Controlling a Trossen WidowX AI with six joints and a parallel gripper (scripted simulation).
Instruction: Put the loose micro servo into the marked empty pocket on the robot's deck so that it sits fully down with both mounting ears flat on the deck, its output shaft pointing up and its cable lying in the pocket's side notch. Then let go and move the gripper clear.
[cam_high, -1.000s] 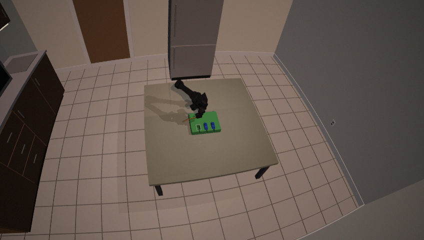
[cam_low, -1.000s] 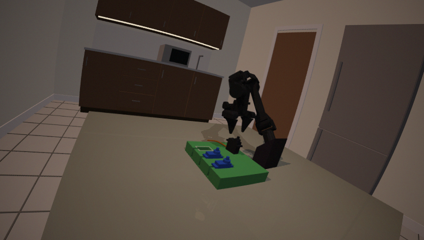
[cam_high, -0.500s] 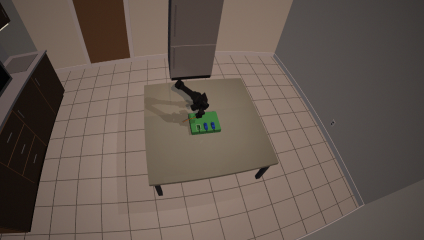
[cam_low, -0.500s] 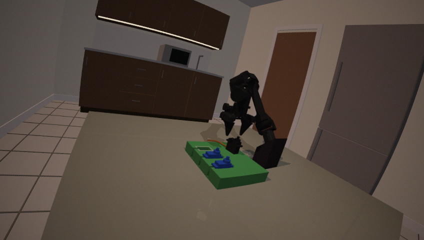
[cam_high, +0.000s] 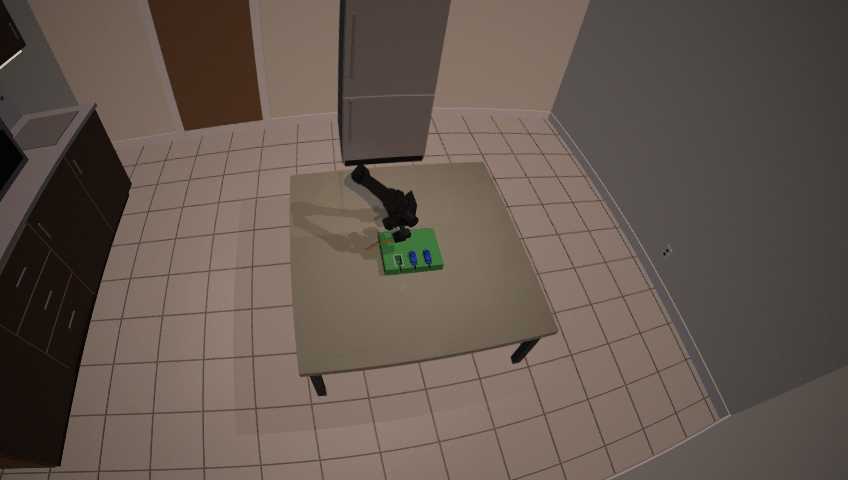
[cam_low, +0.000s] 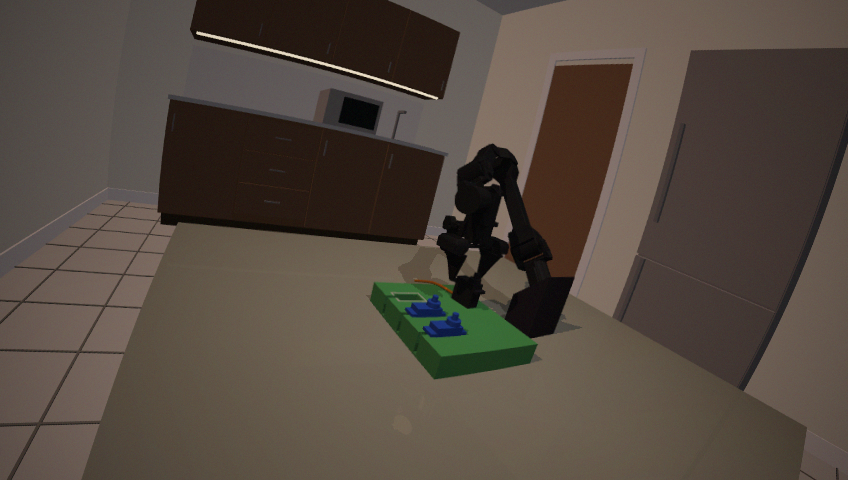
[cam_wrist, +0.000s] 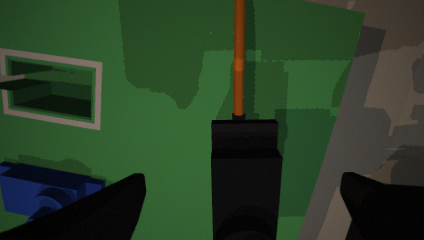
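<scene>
Right now my gripper tip is 80 mm above the green deck, 60 mm to the right of it and 30 mm short of it.
</scene>
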